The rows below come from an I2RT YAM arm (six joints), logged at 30 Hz.
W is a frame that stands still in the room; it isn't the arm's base.
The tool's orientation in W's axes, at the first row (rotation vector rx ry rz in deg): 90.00 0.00 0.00
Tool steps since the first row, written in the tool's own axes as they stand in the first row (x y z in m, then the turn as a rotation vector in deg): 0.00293 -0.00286 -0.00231 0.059 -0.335 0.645; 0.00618 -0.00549 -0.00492 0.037 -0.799 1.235; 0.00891 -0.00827 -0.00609 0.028 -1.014 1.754; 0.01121 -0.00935 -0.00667 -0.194 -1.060 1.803; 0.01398 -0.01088 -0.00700 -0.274 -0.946 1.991; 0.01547 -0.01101 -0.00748 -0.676 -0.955 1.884; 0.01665 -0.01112 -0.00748 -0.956 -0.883 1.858; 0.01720 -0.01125 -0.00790 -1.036 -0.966 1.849; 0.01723 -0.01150 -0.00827 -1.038 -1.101 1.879; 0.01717 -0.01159 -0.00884 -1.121 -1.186 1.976
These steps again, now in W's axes. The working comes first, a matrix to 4 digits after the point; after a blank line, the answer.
The tool's axes in the first row as the columns of a matrix, in W's axes (used below as rounded here):
1.0000 0.0000 0.0000
0.0000 0.0000 -1.0000
0.0000 1.0000 0.0000

0.00293 0.00231 -0.00286 0.059 -0.645 -0.335; 0.00618 0.00492 -0.00549 0.037 -1.235 -0.799; 0.00891 0.00609 -0.00827 0.028 -1.754 -1.014; 0.01121 0.00667 -0.00935 -0.194 -1.803 -1.060; 0.01398 0.00700 -0.01088 -0.274 -1.991 -0.946; 0.01547 0.00748 -0.01101 -0.676 -1.884 -0.955; 0.01665 0.00748 -0.01112 -0.956 -1.858 -0.883; 0.01720 0.00790 -0.01125 -1.036 -1.849 -0.966; 0.01723 0.00827 -0.01150 -1.038 -1.879 -1.101; 0.01717 0.00884 -0.01159 -1.121 -1.976 -1.186
